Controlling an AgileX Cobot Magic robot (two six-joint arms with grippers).
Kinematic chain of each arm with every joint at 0, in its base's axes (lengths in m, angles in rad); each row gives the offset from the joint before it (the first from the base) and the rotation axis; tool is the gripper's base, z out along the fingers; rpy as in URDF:
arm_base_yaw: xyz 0 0 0.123 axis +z
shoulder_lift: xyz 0 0 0 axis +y
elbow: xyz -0.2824 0 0.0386 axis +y
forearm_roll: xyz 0.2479 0 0.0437 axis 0.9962 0 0.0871
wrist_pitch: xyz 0 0 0 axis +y
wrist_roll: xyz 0.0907 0 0.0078 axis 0.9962 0 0.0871
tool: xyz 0 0 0 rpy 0 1.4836 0
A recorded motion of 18 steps. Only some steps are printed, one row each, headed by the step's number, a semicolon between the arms.
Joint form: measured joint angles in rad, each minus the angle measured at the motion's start. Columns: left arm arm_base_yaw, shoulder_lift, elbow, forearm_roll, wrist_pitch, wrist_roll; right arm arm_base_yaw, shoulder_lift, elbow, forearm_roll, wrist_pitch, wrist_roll.
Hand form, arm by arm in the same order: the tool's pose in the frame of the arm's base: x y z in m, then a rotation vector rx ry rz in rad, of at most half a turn. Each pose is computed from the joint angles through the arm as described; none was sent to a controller.
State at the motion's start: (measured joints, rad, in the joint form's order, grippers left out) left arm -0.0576 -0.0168 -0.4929 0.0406 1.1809 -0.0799; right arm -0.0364 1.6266 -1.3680 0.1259 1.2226 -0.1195
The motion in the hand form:
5: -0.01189 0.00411 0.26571 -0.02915 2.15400 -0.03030; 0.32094 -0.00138 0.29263 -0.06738 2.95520 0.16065
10: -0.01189 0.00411 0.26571 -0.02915 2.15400 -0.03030; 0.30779 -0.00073 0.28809 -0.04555 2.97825 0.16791
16: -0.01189 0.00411 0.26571 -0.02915 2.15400 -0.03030; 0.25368 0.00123 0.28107 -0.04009 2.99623 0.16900
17: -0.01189 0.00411 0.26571 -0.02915 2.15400 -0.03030; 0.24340 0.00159 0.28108 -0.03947 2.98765 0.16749
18: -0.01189 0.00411 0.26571 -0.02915 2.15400 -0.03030; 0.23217 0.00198 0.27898 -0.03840 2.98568 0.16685
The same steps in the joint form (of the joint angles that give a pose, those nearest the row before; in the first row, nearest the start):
5: 0.0000 0.0000 0.0000 0.0000 0.0000 0.0000; -0.0015 0.0000 0.0000 0.0000 0.0041 0.0038
10: 0.0000 0.0000 0.0000 0.0000 0.0000 0.0000; -0.0015 -0.0377 0.0619 0.0019 0.0023 0.0167
16: 0.0000 0.0000 0.0000 0.0000 0.0000 0.0000; -0.0015 -0.2181 0.2826 0.0019 -0.0201 0.0167
17: 0.0000 0.0000 0.0000 0.0000 0.0000 0.0000; -0.0014 -0.2572 0.3200 0.0019 -0.0271 0.0167
18: 0.0000 0.0000 0.0000 0.0000 0.0000 0.0000; -0.0015 -0.2968 0.3643 0.0019 -0.0338 0.0167

